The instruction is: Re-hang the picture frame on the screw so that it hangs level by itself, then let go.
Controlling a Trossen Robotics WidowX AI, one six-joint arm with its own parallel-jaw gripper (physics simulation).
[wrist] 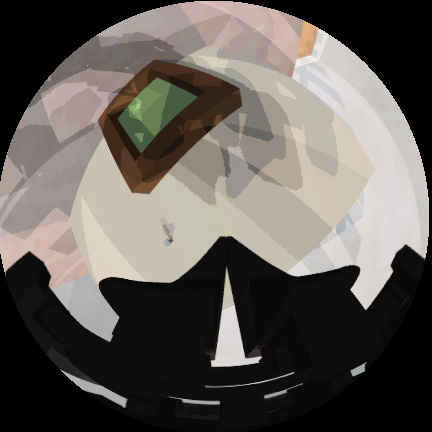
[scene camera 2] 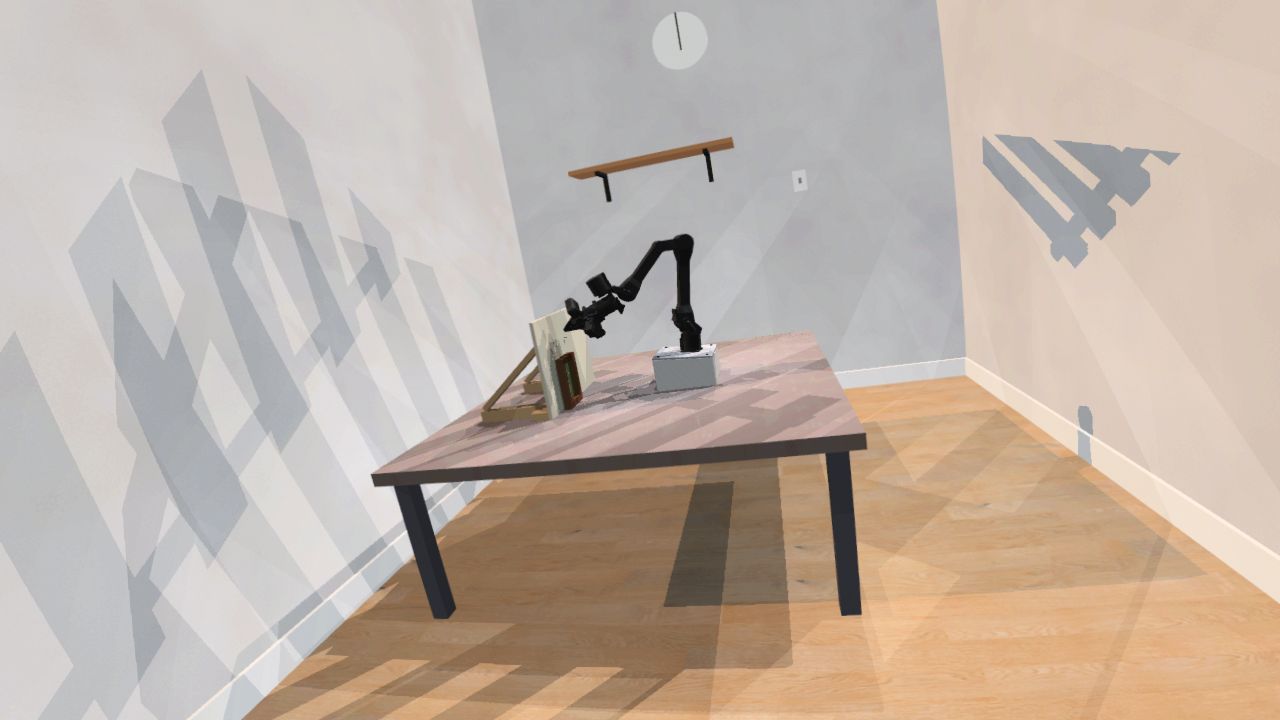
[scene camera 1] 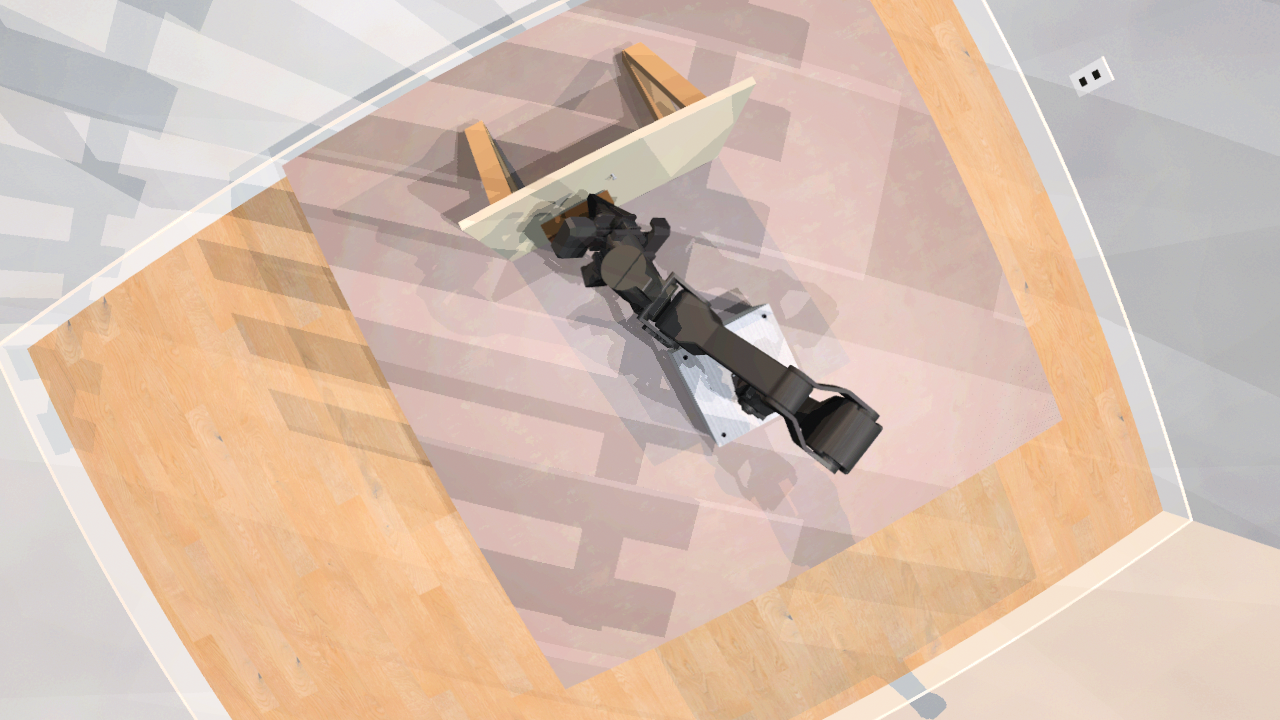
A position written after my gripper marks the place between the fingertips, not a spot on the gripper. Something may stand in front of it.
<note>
My gripper (scene camera 1: 590, 195) is shut, with nothing in its grasp. Also in view: a picture frame (scene camera 2: 568, 377). Also in view: a cream board (scene camera 1: 680, 142) and a wooden easel support (scene camera 1: 659, 105).
The picture frame is seen too in the wrist view (wrist: 164, 109) and in scene camera 1 (scene camera 1: 550, 228). My gripper shows as well in the wrist view (wrist: 224, 241) and in scene camera 2 (scene camera 2: 564, 330). The cream board also shows in the wrist view (wrist: 277, 174) and in scene camera 2 (scene camera 2: 547, 333).
</note>
